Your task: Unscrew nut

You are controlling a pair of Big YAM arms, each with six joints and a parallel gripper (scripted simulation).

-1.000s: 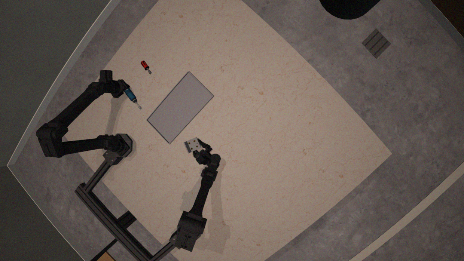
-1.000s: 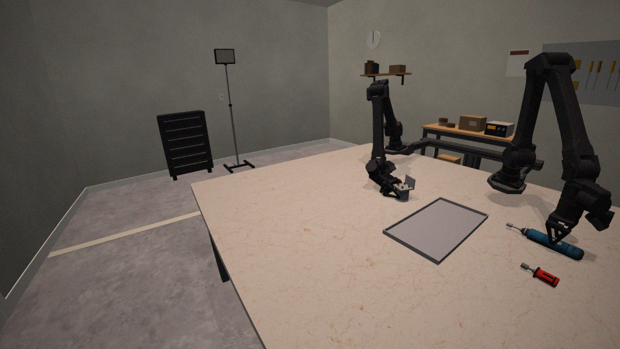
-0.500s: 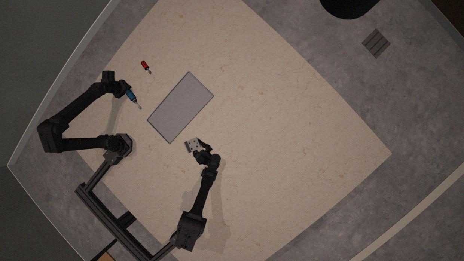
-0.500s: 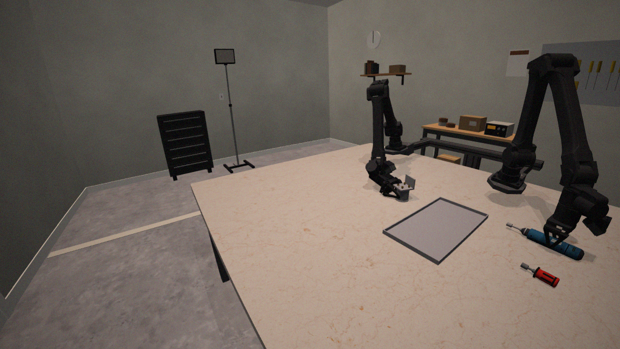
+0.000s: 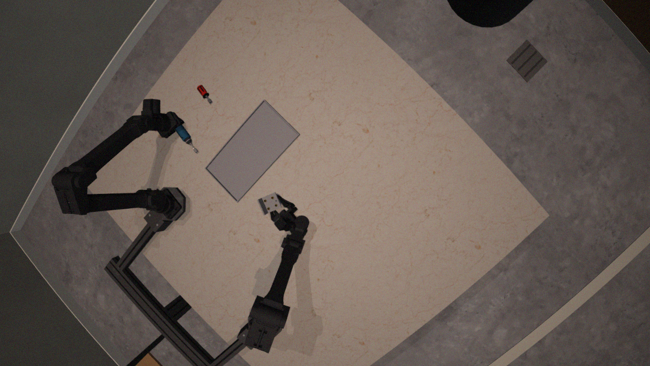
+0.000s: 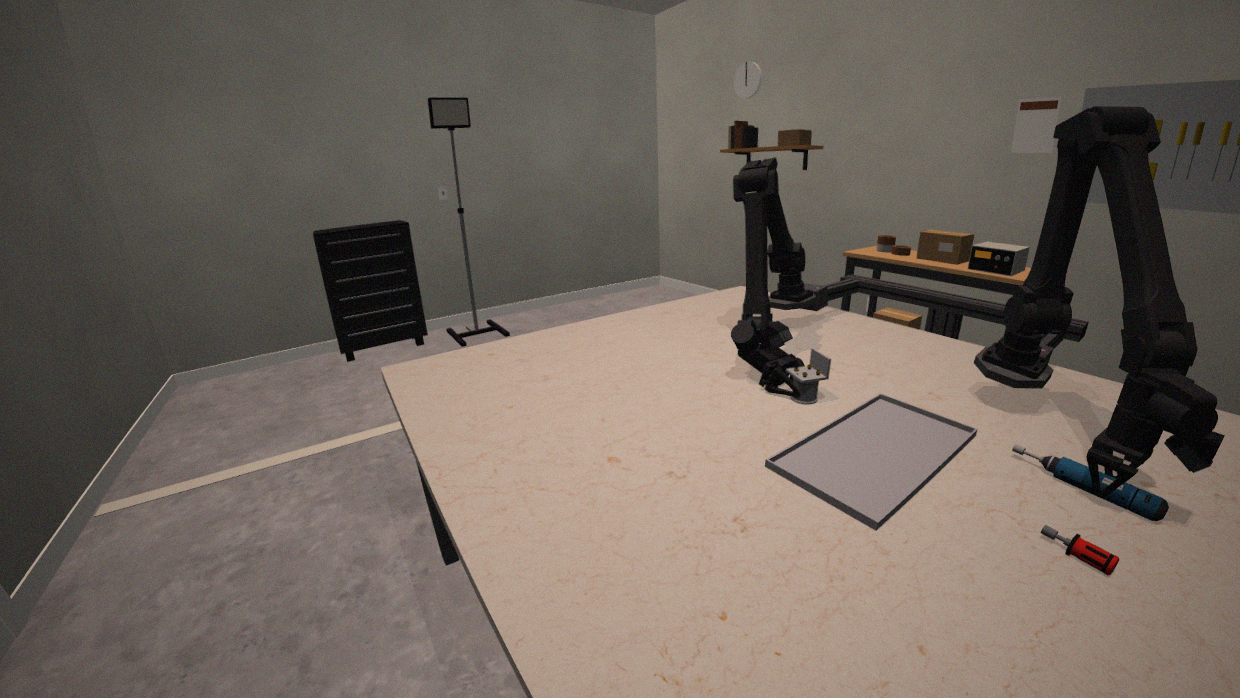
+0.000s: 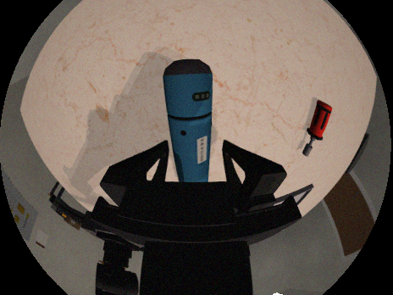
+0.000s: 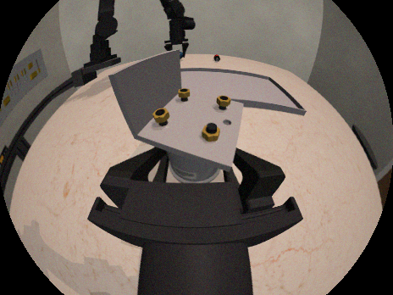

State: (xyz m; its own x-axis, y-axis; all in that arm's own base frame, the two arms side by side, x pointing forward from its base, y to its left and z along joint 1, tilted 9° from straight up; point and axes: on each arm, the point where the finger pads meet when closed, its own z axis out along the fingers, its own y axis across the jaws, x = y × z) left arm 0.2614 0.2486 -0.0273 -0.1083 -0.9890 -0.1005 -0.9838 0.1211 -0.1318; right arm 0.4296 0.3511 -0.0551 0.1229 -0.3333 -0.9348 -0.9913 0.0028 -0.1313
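Now: the joint module 10 mm above my right hand. Also, from my right hand: flat grey tray (240 mm to the left, 50 mm ahead, 20 mm below); red-handled screwdriver (580 mm to the left, 50 mm ahead, 10 mm below); grey bracket (50 mm above).
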